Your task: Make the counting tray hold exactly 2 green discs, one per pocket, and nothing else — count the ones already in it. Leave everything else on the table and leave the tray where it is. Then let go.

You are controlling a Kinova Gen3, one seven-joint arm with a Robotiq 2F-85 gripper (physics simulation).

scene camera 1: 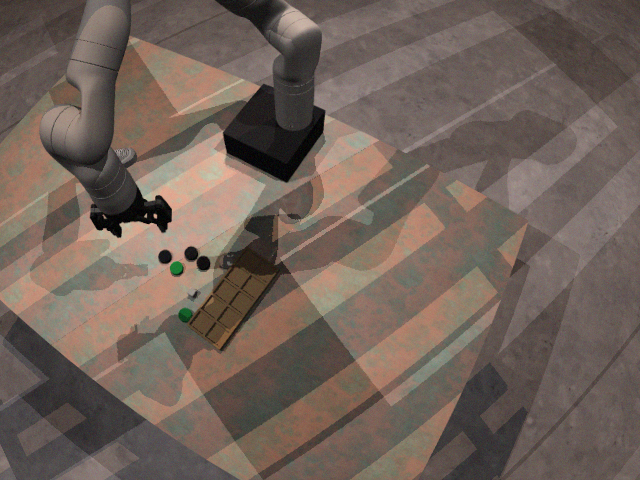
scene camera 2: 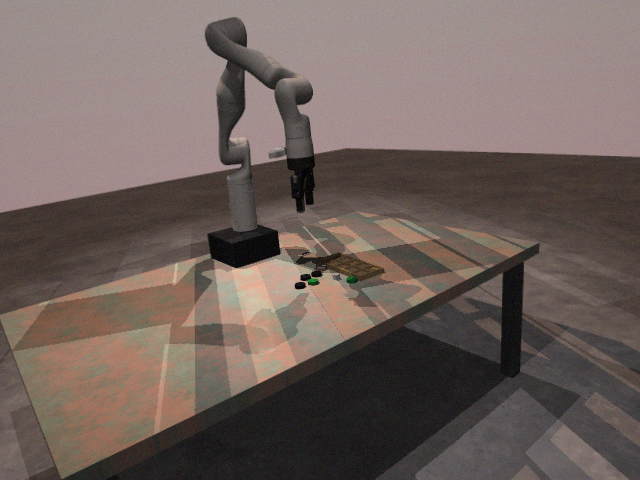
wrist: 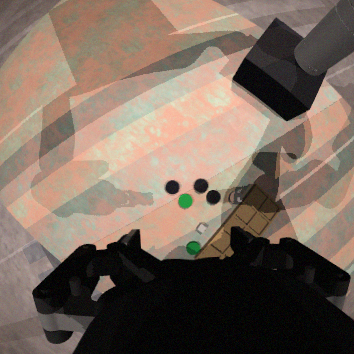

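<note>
The wooden counting tray lies flat, and no disc shows in its pockets; its far end is in shadow. In the wrist view the tray is partly hidden by a finger. One green disc lies on the table close beside the tray's near corner. Another green disc lies farther off, among the black discs. My gripper is open and empty, high above the table, to the left of the discs in scene camera 1.
Several black discs lie around the farther green disc. A small pale block lies between the green discs. A shadowed light disc lies beside the tray's far end. The black robot base stands behind.
</note>
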